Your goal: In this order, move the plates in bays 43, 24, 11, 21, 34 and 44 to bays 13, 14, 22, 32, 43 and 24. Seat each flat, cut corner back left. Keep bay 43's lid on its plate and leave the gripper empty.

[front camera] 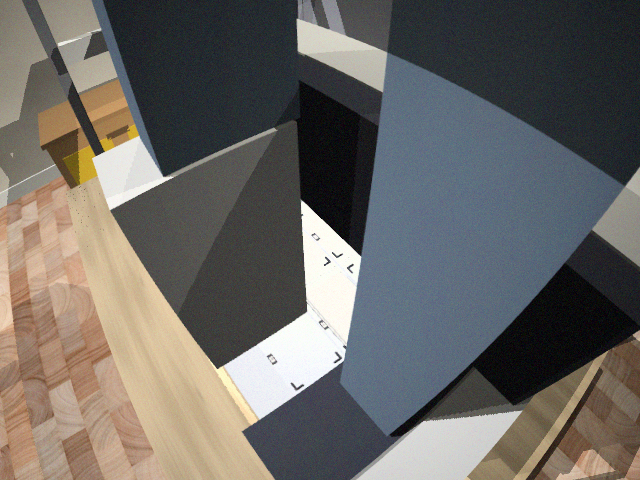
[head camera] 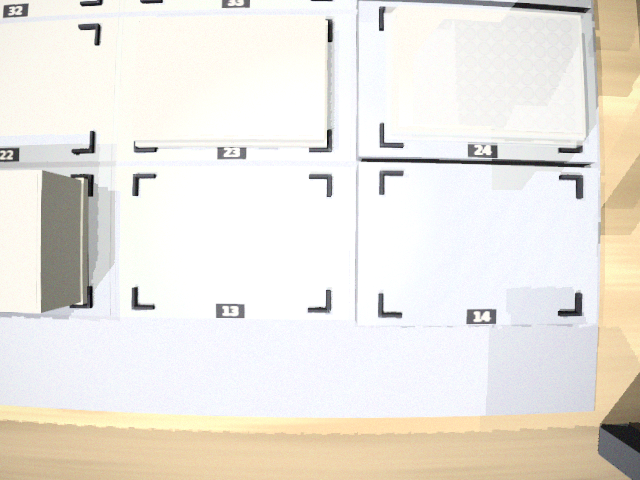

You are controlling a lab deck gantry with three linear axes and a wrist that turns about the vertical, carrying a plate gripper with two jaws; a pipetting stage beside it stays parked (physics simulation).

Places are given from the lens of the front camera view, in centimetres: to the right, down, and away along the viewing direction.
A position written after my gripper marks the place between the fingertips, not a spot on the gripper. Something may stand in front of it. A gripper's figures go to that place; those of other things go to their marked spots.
my gripper [front camera: 356,435]: 4, 21, 34
bay 13 [front camera: 304,353]: -2, 19, 56
bay 22 [front camera: 314,257]: -1, 3, 69
The marked spots on the bay 13 and the bay 22 are 20 cm apart.
